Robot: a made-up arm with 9 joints.
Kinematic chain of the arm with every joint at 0, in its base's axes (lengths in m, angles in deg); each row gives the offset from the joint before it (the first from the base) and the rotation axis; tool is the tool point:
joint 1: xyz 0 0 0.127 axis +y
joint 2: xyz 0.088 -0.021 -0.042 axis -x
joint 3: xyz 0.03 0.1 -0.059 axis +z
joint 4: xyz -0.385 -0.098 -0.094 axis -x
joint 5: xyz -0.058 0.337 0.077 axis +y
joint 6: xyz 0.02 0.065 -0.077 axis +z
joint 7: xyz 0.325 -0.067 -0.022 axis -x
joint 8: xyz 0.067 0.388 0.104 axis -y
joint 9: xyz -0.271 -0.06 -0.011 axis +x
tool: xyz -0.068 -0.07 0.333
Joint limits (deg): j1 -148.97..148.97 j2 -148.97..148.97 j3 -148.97..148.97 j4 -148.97..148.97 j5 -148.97..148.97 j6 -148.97..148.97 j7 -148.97..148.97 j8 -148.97..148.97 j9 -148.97..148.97
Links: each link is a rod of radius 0.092 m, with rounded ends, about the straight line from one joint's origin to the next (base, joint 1, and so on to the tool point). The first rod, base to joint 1, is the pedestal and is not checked.
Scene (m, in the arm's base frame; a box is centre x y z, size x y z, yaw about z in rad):
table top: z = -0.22
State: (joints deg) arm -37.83 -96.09 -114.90 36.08 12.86 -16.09 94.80 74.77 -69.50
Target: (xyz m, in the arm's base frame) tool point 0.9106 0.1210 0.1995
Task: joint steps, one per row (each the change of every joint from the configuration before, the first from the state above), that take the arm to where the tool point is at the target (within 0.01 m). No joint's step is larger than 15 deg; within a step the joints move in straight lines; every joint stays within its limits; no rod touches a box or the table.
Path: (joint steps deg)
1: 1.69 7.52 -6.63 -14.69 -3.86 -0.27 -11.14 -7.82 2.88
2: 1.68 7.52 -6.64 -14.70 -3.87 -0.26 -11.15 -7.82 2.89
3: 1.69 7.52 -6.63 -14.69 -3.86 -0.27 -11.14 -7.82 2.88
4: 1.69 7.53 -6.64 -14.69 -3.86 -0.26 -11.14 -7.82 2.88

